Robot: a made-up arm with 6 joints. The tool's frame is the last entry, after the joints. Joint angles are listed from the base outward. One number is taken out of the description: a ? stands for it. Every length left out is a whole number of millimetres.
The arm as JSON. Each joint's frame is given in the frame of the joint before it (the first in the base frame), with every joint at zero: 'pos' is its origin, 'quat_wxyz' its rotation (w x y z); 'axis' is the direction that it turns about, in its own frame. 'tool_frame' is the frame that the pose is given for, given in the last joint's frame.
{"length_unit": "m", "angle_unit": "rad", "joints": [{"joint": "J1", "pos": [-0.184, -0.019, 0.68], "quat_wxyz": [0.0, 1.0, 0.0, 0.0], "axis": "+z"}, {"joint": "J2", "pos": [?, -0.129, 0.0], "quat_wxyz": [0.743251, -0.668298, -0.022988, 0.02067], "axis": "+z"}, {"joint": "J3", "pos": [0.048, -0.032, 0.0], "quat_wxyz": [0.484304, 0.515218, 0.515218, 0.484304], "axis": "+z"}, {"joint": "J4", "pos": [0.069, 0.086, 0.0], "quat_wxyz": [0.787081, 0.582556, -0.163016, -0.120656], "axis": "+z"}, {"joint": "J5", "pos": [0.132, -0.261, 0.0], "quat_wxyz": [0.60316, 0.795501, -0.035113, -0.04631], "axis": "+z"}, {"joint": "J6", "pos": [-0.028, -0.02, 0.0], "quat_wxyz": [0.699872, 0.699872, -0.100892, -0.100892], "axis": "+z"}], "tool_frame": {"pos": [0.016, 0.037, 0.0], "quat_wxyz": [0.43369, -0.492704, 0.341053, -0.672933]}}
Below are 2 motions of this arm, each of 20 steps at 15 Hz.
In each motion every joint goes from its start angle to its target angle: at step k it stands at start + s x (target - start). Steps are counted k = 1, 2, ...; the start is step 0. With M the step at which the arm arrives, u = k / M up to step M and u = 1 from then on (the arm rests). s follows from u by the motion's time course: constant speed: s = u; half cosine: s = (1 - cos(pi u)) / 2; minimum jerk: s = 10 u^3 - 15 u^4 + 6 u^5.
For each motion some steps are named. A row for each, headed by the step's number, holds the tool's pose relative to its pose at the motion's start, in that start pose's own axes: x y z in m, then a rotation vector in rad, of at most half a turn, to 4 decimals.
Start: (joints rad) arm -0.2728 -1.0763 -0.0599 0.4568 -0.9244 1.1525
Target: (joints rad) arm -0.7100 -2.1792 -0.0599 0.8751 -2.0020 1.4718
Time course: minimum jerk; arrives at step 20
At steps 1, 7, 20:
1: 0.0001 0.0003 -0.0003 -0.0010 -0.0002 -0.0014
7: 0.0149 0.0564 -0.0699 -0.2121 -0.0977 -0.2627
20: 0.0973 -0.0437 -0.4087 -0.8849 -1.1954 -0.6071

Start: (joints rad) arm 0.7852 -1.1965 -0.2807 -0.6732 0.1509 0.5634
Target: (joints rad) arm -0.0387 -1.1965 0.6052 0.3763 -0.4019 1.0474
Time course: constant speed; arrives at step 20
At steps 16, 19, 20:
16: 0.1550 -0.0550 0.0489 0.3714 0.4787 -0.7009
19: 0.1993 -0.0725 0.0352 0.3501 0.5658 -0.8586
20: 0.2144 -0.0785 0.0285 0.3348 0.5938 -0.9113

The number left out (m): -0.105
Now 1 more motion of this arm.
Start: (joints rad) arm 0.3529 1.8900 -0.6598 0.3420 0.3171 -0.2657
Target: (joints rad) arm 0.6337 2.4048 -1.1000 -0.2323 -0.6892 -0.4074
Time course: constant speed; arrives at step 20
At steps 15, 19, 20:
15: -0.0119 0.1211 -0.2631 0.3793 -0.5217 0.0855
19: 0.0245 0.1414 -0.3163 0.3947 -0.6454 0.1751
20: 0.0351 0.1453 -0.3277 0.3923 -0.6735 0.1994

